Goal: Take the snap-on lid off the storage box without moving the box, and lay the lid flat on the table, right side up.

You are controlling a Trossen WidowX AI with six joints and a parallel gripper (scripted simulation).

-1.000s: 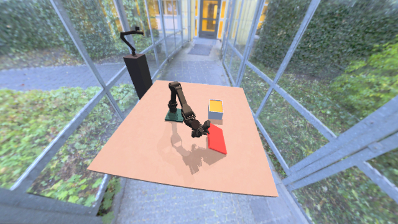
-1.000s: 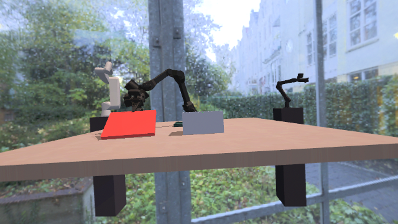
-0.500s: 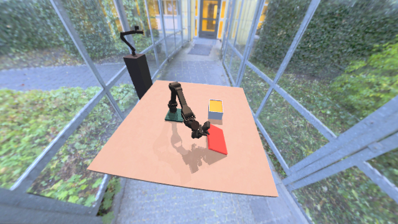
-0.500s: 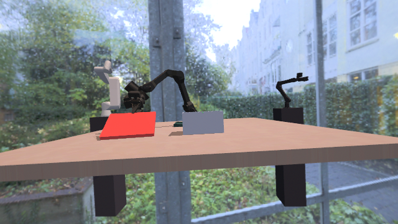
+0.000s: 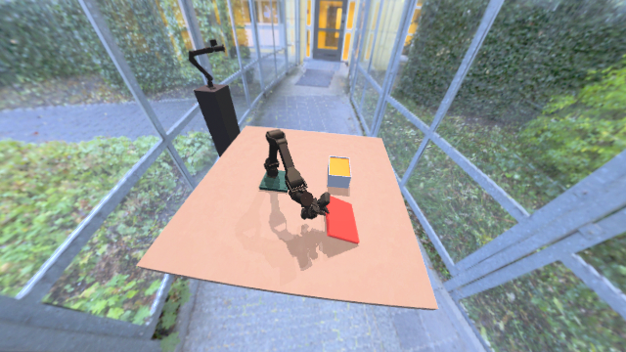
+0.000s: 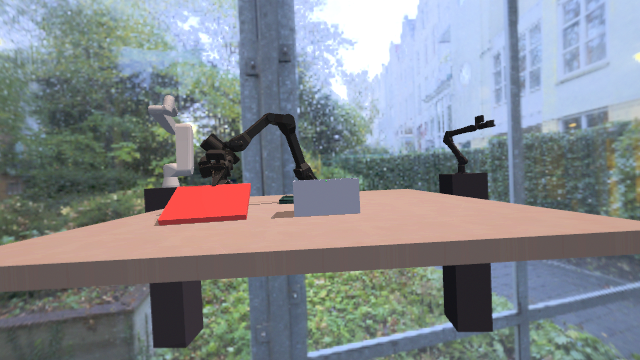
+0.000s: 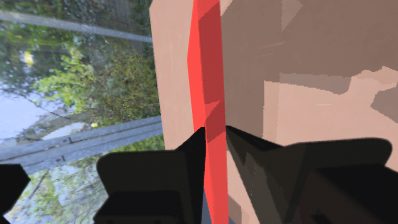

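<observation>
Now: gripper tip 70 mm short of the red lid, 40 mm above it and 20 mm to the right of it. Also, from my gripper tip: grey storage box: 370 mm to the left, 40 mm below, 20 mm ahead.
</observation>
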